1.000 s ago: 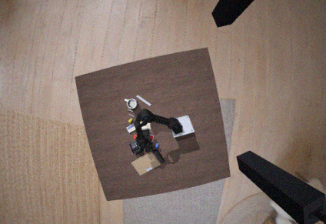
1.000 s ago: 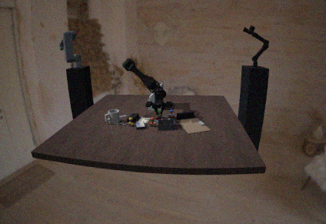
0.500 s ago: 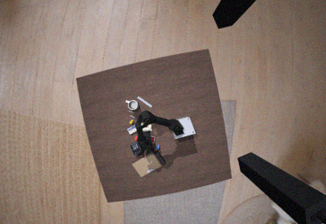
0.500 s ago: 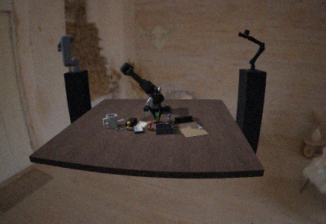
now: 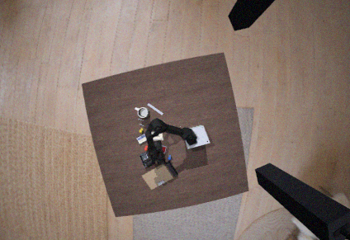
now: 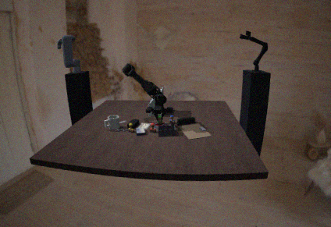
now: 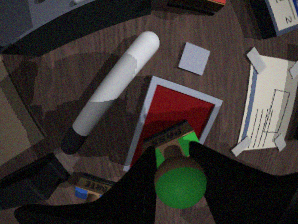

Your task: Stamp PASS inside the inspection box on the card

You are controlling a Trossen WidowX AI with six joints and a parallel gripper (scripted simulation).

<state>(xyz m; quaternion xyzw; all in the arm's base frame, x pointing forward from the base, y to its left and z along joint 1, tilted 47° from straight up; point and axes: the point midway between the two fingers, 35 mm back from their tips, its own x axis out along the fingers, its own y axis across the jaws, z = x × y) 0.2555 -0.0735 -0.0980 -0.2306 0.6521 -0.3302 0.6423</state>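
My gripper tip is 30 mm above the red ink pad. The rest, counted from my gripper tip: white marker 60 mm to the left, 30 mm below, 30 mm ahead; then green-knobbed stamp right at my gripper tip; then blue-knobbed stamp 90 mm to the left, 50 mm behind, 20 mm below.
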